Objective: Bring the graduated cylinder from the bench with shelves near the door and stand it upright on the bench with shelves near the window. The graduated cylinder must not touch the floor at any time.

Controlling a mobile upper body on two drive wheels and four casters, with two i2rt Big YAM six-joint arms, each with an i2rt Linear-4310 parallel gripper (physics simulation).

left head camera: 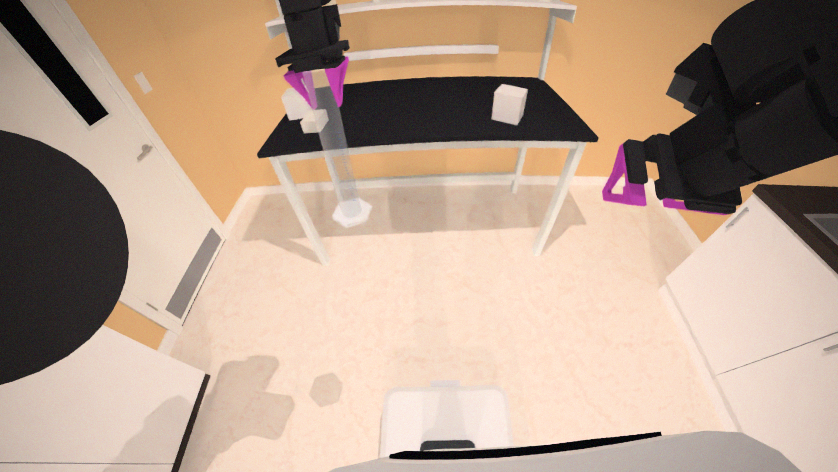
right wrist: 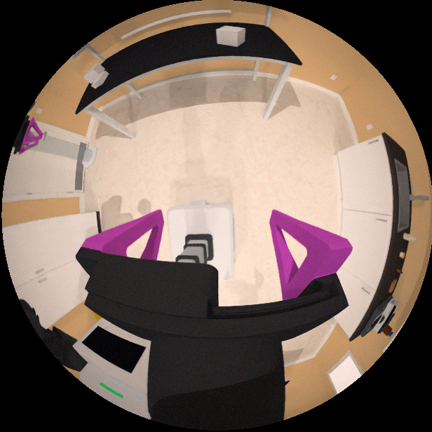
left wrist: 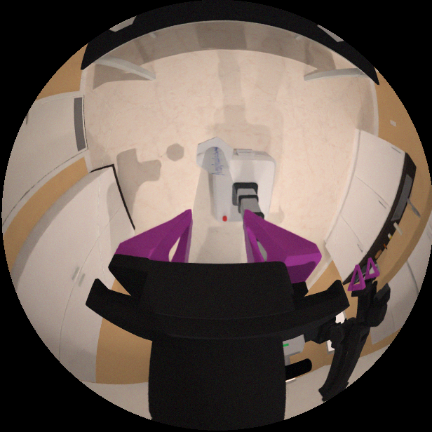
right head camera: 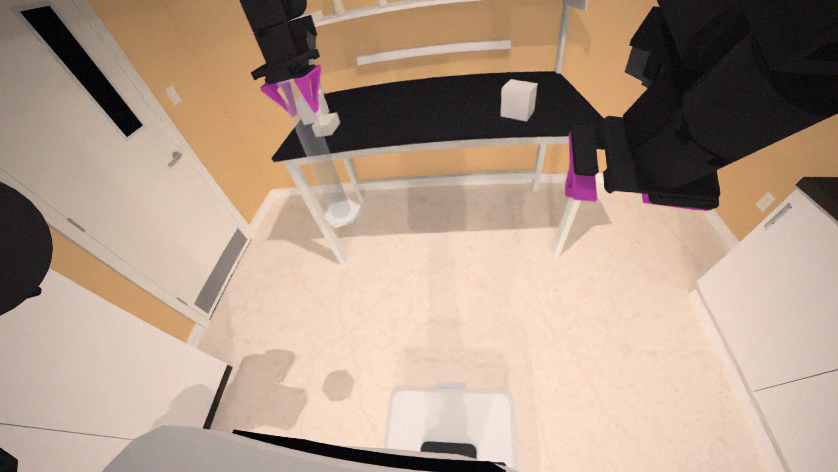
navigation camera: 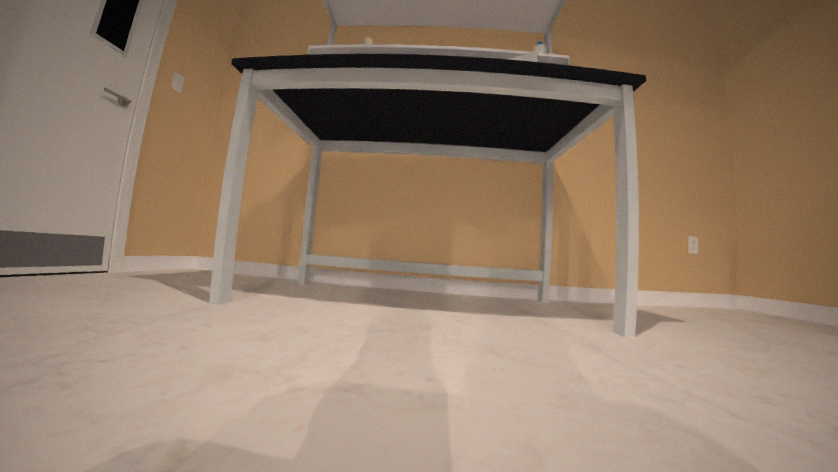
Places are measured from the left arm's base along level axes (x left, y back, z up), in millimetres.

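Pixels of known places: left gripper, fingertip midpoint: (left head camera: 327, 106) (right head camera: 305, 113); right gripper, fingertip midpoint: (left head camera: 634, 198) (right head camera: 606, 193).
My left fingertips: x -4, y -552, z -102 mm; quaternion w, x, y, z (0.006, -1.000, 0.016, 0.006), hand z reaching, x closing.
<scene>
For each thing: its top centre in the pictures, then the offset to it from my left fingertips.
- clear graduated cylinder, middle of its top: (left head camera: 313, 68) (right head camera: 286, 78) dx +3, dy +9, dz +71 mm
- them marked here, middle of its top: (left head camera: 313, 115) (right head camera: 324, 119) dx +359, dy -739, dz -336 mm
The clear graduated cylinder (left head camera: 337, 140) (right head camera: 318, 155) (left wrist: 212, 170) (right wrist: 62, 147) hangs roughly upright, with its white hexagonal base down. My left gripper (left head camera: 327, 105) (right head camera: 304, 111) (left wrist: 217, 215) is shut on its upper part. The base is in the air in front of the bench, over the floor. My right gripper (left wrist: 363, 260) (right wrist: 216, 215) is open and empty, at the right of the head views. The black-topped bench with shelves (left head camera: 422, 111) (right head camera: 433, 111) (right wrist: 170, 47) (navigation camera: 439, 64) stands ahead, beside the door (left head camera: 126, 158) (right head camera: 140, 170).
White boxes stand on the bench: one (left head camera: 509, 104) (right head camera: 518, 100) (right wrist: 230, 36) at the right, two smaller ones at the left end, one of them marked here (left head camera: 314, 120) (right head camera: 326, 124). White cabinets (left head camera: 756, 281) (right head camera: 779, 293) stand at the right, another (left head camera: 105, 404) at the lower left.
</scene>
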